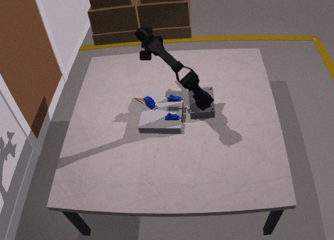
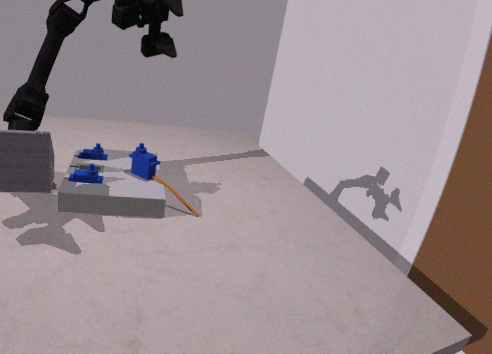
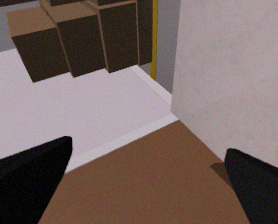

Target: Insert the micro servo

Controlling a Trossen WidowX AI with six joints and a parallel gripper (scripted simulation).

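My gripper tip is now 37 cm above the grey deck, 19 cm to the right of it and 2 cm past it.
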